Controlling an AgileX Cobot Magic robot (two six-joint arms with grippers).
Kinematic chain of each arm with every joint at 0, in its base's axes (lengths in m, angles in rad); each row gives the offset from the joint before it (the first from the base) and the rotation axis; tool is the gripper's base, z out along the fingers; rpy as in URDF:
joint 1: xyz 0 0 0.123 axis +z
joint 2: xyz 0 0 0 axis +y
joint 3: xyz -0.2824 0 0.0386 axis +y
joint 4: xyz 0.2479 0 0.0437 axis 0.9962 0 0.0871
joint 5: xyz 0 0 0 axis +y
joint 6: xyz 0.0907 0 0.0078 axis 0.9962 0 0.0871
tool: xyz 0 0 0 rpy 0 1.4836 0
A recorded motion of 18 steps. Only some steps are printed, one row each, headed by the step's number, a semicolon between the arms.
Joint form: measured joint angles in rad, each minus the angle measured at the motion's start. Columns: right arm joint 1, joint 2, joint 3, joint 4, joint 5, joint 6; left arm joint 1, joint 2, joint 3, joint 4, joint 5, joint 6.
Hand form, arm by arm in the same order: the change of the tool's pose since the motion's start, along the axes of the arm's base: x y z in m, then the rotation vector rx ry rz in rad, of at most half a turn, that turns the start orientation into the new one. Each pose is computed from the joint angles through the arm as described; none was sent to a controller.
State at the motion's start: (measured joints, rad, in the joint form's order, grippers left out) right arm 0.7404 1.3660 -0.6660 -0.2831 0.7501 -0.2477; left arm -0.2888 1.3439 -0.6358 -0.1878 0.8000 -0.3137
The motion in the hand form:
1: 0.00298 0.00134 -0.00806 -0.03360 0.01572 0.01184; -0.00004 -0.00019 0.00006 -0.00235 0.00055 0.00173
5: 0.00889 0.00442 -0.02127 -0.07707 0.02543 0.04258; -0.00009 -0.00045 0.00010 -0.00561 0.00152 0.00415
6: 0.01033 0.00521 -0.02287 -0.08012 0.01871 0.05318; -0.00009 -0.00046 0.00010 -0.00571 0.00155 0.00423
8: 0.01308 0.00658 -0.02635 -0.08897 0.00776 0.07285; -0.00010 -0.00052 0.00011 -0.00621 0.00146 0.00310
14: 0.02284 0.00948 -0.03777 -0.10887 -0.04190 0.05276; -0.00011 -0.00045 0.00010 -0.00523 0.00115 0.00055
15: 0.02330 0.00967 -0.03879 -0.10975 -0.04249 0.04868; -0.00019 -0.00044 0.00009 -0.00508 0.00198 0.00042
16: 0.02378 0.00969 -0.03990 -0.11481 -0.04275 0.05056; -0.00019 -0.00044 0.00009 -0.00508 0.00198 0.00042
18: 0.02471 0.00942 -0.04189 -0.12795 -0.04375 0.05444; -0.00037 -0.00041 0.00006 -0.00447 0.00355 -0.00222
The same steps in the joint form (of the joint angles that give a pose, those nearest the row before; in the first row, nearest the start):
1: 0.0000 0.0381 0.0000 -0.0184 -0.0041 0.0000; 0.0000 -0.0001 0.0000 -0.0030 0.0000 0.0000
5: 0.0000 0.1010 0.0000 -0.0582 -0.0315 0.0009; 0.0000 -0.0001 0.0000 -0.0071 0.0000 0.0000
6: 0.0000 0.1093 0.0000 -0.0702 -0.0434 0.0010; 0.0000 -0.0001 0.0000 -0.0073 0.0000 0.0000
8: 0.0000 0.1269 0.0000 -0.0949 -0.0639 0.0028; 0.0000 -0.0001 0.0000 -0.0082 0.0000 0.0017
14: 0.0000 0.1858 0.0000 -0.2176 -0.1208 0.1298; 0.0000 -0.0001 0.0000 -0.0072 0.0003 0.0037
15: 0.0000 0.1905 0.0000 -0.2230 -0.1232 0.1391; 0.0000 -0.0001 0.0000 -0.0072 0.0011 0.0037
16: 0.0000 0.1956 0.0000 -0.2303 -0.1241 0.1431; 0.0000 -0.0001 0.0000 -0.0072 0.0011 0.0037
18: 0.0000 0.2051 0.0000 -0.2472 -0.1228 0.1519; 0.0000 -0.0001 0.0000 -0.0073 0.0031 0.0061

